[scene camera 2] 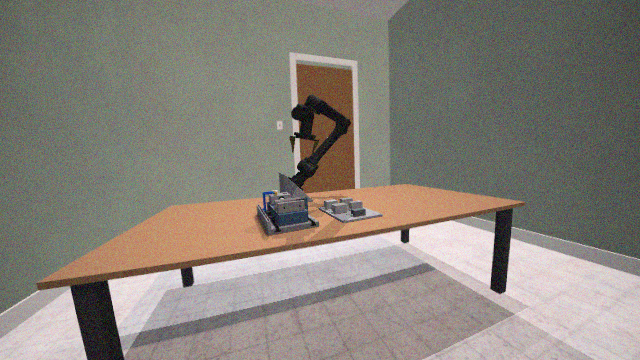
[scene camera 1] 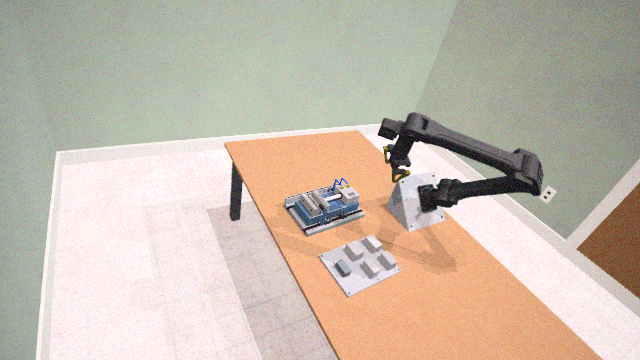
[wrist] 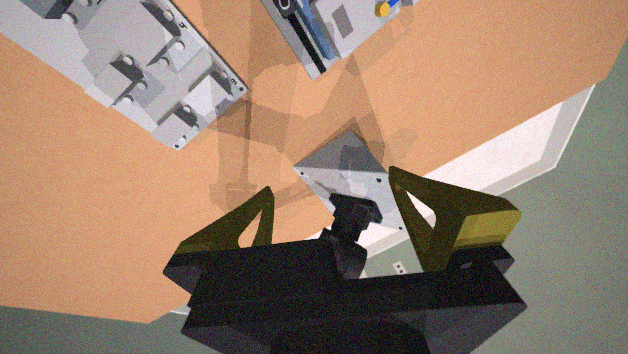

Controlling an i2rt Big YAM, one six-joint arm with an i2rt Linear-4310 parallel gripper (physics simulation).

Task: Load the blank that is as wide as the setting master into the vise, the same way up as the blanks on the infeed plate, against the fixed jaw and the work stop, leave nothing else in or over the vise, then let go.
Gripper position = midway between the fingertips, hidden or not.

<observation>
The gripper (wrist: pixel 328 182) is open, with nothing in its grasp. Also in view: a grey infeed plate (scene camera 1: pixel 358 280).
The grey infeed plate is seen too in the wrist view (wrist: pixel 81 51).
</observation>
